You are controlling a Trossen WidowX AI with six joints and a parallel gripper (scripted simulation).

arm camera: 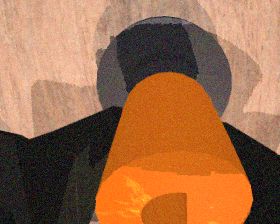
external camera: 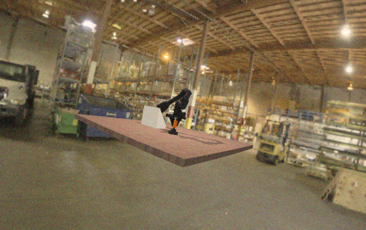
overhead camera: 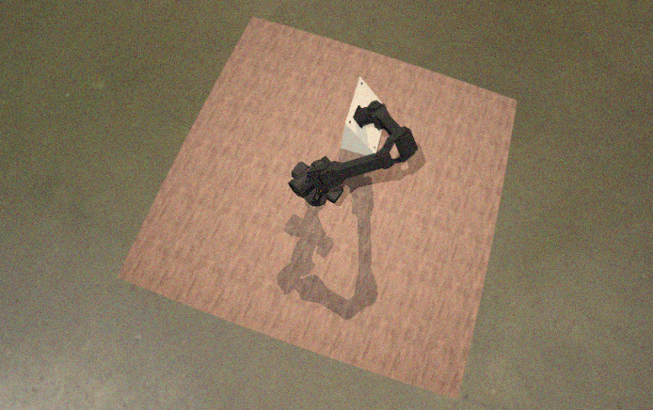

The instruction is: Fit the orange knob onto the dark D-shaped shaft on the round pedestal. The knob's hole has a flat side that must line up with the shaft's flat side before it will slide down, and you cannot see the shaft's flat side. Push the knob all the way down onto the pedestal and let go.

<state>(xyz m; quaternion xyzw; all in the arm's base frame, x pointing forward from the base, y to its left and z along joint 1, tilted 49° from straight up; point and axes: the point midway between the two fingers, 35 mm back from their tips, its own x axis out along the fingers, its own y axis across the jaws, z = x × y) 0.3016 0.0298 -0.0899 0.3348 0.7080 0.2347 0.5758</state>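
My gripper tip is now 20 mm below the orange knob. The rest, counted from my gripper tip: dark D-shaped shaft: 40 mm below.
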